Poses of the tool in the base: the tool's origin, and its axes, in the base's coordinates. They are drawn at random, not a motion.
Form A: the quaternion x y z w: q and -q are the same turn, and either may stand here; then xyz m.
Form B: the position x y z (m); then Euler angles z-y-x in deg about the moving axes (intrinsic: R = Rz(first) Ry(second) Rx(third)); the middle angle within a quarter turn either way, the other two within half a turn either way. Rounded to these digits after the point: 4 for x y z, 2 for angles.
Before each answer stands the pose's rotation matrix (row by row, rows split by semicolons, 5 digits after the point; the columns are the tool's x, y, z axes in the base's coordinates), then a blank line. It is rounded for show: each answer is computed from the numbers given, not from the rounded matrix.
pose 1, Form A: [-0.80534, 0.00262, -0.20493, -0.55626, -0.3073, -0.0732, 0.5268]
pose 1, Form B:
0.91599 -0.23221 0.32716; 0.22377 -0.38114 -0.89703; 0.33299 0.89488 -0.29716

[-0.3073, -0.0732, 0.5268, 13.73, -19.45, 108.37]
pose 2, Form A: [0.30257, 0.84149, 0.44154, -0.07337, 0.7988, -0.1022, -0.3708]
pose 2, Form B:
-0.80614 0.57401 0.14371; 0.44443 0.42698 0.78751; 0.39068 0.69871 -0.59932

[0.7988, -0.1022, -0.3708, 151.13, -23.00, 130.62]
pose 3, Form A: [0.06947, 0.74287, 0.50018, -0.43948, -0.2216, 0.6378, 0.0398]
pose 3, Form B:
-0.60406 0.54285 -0.58346; -0.33642 0.48999 0.80420; 0.72244 0.68207 -0.11336

[-0.2216, 0.6378, 0.0398, -150.89, -46.26, 99.44]
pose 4, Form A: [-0.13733, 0.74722, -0.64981, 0.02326, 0.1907, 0.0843, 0.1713]
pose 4, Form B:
-0.96120 -0.17500 0.21324; -0.23546 0.11777 -0.96472; 0.14372 -0.97750 -0.15440

[0.1907, 0.0843, 0.1713, -166.24, -8.26, -98.98]
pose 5, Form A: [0.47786, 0.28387, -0.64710, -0.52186, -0.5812, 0.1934, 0.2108]
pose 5, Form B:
0.00137 -0.40409 -0.91472; 0.94668 -0.29417 0.13137; -0.32216 -0.86613 0.38214

[-0.5812, 0.1934, 0.2108, 89.92, 18.79, -66.19]
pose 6, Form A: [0.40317, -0.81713, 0.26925, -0.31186, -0.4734, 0.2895, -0.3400]
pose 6, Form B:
-0.48039 -0.49095 0.72677; -0.82682 0.52992 -0.18856; -0.29255 -0.69149 -0.66050

[-0.4734, 0.2895, -0.3400, -120.16, 17.01, -133.69]
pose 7, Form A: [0.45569, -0.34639, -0.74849, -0.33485, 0.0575, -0.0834, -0.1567]
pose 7, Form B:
-0.36044 -0.81696 -0.45018; 0.18557 -0.53578 0.82371; -0.91414 0.21336 0.34472

[0.0575, -0.0834, -0.1567, 152.76, 66.08, 31.76]
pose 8, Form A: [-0.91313, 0.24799, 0.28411, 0.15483, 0.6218, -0.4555, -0.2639]
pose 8, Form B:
0.71556 -0.54087 -0.44207; -0.36492 -0.82906 0.42367; -0.59565 -0.14185 -0.79062

[0.6218, -0.4555, -0.2639, -27.02, 36.56, -169.83]
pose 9, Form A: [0.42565, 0.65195, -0.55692, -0.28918, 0.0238, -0.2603, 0.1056]
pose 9, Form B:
-0.47039 0.23290 -0.85117; 0.87710 0.01733 -0.47999; -0.09704 -0.97235 -0.21243

[0.0238, -0.2603, 0.1056, 118.20, 5.57, -102.32]
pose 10, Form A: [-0.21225, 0.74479, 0.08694, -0.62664, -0.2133, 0.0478, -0.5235]
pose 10, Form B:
-0.12454 -0.20720 -0.97034; -0.42512 0.89478 -0.13650; 0.89653 0.39551 -0.19953

[-0.2133, 0.0478, -0.5235, -106.33, -63.71, 116.77]
